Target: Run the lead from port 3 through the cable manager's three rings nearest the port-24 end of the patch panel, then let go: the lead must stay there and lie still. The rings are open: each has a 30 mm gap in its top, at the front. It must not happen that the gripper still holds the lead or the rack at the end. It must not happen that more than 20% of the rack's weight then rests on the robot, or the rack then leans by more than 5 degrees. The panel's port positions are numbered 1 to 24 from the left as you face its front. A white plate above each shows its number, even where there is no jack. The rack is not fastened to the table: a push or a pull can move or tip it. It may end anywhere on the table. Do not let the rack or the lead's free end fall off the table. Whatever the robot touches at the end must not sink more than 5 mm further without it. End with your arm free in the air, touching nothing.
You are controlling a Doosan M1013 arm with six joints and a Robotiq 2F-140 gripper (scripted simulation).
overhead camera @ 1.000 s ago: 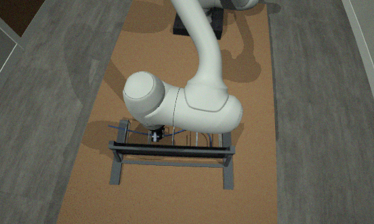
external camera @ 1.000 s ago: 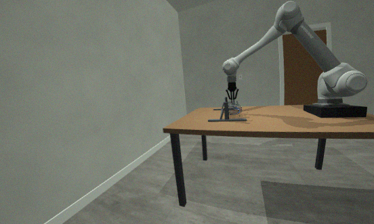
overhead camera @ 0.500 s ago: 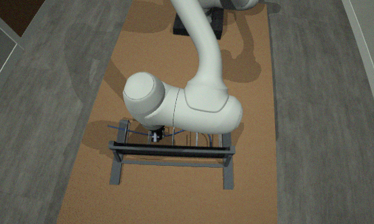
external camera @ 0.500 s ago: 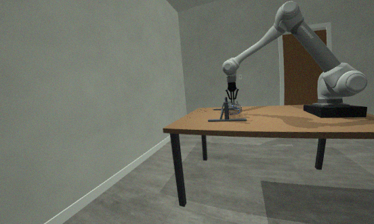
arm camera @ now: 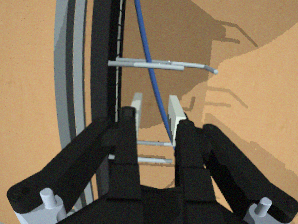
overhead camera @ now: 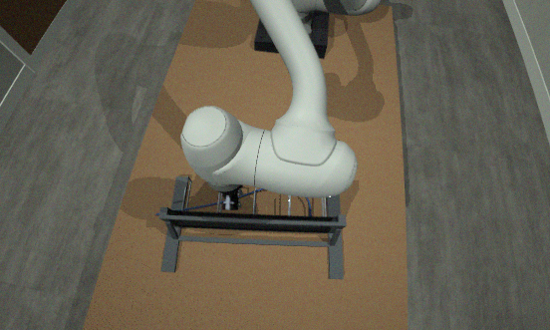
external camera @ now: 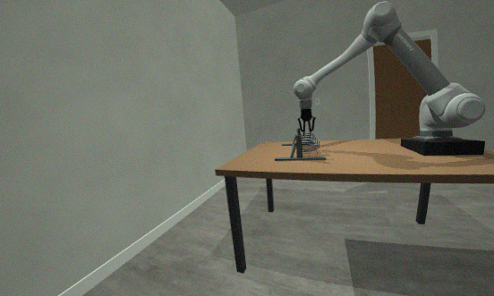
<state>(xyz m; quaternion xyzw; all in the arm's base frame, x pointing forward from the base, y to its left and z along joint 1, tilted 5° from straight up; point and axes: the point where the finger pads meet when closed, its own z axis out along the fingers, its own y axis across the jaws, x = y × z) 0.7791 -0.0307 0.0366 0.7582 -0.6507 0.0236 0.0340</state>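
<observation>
Now: hand 50 mm short of the dark grey rack, 60 mm to the right of it and 30 mm above it.
</observation>
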